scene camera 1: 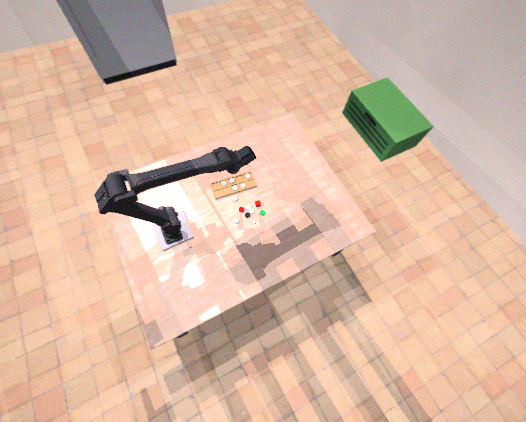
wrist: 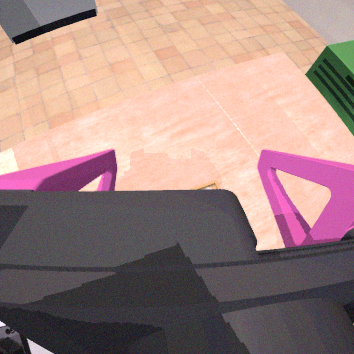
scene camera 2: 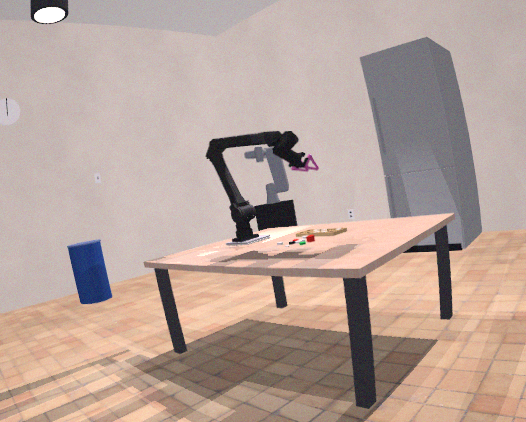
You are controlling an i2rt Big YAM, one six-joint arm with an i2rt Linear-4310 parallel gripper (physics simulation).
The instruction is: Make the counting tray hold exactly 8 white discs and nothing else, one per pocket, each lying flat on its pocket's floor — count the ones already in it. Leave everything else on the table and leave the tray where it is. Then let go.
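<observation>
The wooden counting tray lies on the table with two rows of pockets. In scene camera 1, several white discs sit in it, among them one disc in the upper row and one disc in the lower row. Loose white discs lie below it, including a disc near its edge, a disc and a disc. My gripper is open and empty, high above the table beyond the tray; its fingers are hidden in scene camera 1.
Near the loose white discs lie a red disc, a red cube, a black piece and a green piece. The arm's base plate stands left of them. A green cabinet stands beyond the table.
</observation>
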